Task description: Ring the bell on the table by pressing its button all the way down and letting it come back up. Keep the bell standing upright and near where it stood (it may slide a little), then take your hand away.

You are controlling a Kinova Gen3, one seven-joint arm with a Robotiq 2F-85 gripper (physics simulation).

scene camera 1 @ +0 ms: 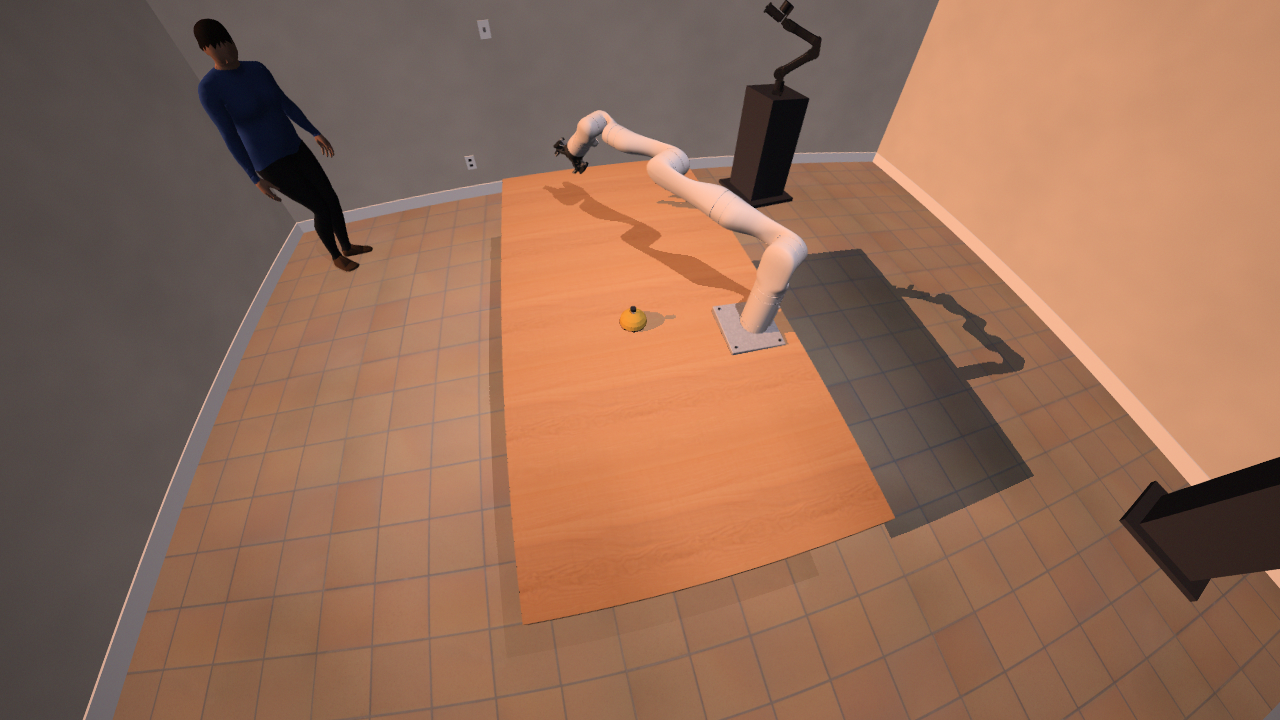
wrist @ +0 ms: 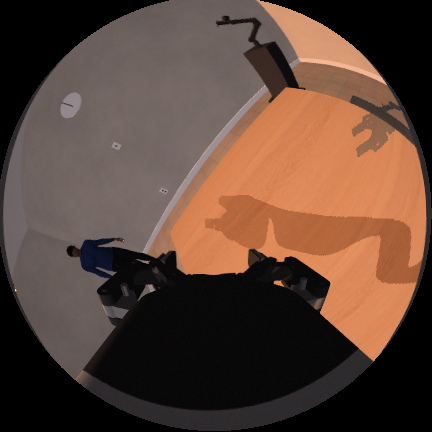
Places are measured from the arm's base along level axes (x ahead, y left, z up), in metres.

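Pixels of known places: gripper, fingertip midpoint: (scene camera 1: 565, 163) (wrist: 211, 258); arm's base at its link origin: (scene camera 1: 754, 322).
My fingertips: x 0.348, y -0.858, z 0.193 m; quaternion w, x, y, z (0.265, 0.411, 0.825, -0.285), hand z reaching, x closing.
For each thing: its top centre in the pictures, then the offset to it from my fingertips. Level surfaces: height alone.
- yellow domed bell at its top centre: (scene camera 1: 633, 307) dx +0.001, dy +0.705, dz -0.143 m
- small black button at its top centre: (scene camera 1: 633, 307) dx +0.001, dy +0.705, dz -0.143 m
- wooden table at its surface level: dz -0.209 m
A yellow domed bell (scene camera 1: 632, 320) with a small black button (scene camera 1: 632, 308) on top stands upright near the middle of the wooden table (scene camera 1: 626, 447) (wrist: 310, 130), in front of the arm's base. The button stands up above the dome. The bell does not show in the wrist view. My gripper (scene camera 1: 569, 155) (wrist: 211, 258) is open and empty. It is raised above the far left end of the table, well away from the bell.
The white arm (scene camera 1: 729, 210) reaches from its base plate (scene camera 1: 732, 336) toward the table's far end. A person (scene camera 1: 259, 111) (wrist: 100, 254) stands beyond the far left. A black pedestal (scene camera 1: 765, 143) (wrist: 267, 67) with a small dark arm stands behind the table. Another dark pedestal (scene camera 1: 1226, 528) is at right.
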